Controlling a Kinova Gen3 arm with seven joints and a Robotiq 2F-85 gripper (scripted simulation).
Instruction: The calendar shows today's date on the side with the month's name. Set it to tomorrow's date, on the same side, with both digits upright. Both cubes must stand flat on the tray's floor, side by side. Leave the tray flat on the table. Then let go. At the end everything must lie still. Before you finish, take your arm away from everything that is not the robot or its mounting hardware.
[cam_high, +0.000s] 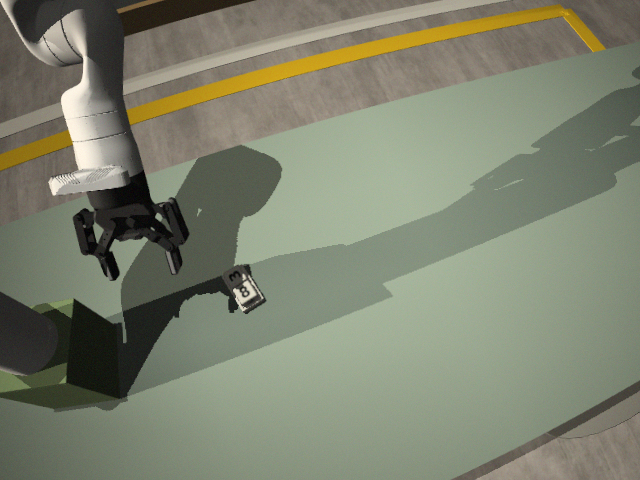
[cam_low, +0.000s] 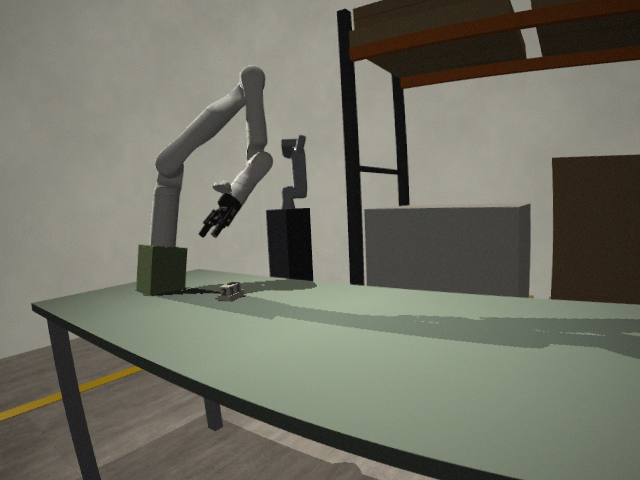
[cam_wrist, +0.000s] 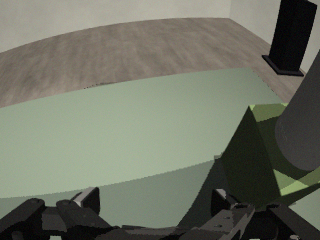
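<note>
My hand is 16 cm above the white cube, 12 cm short of it and 1 cm to the left of it. The rest, counted from my hand: white tray (18 cm below, 11 cm ahead).
</note>
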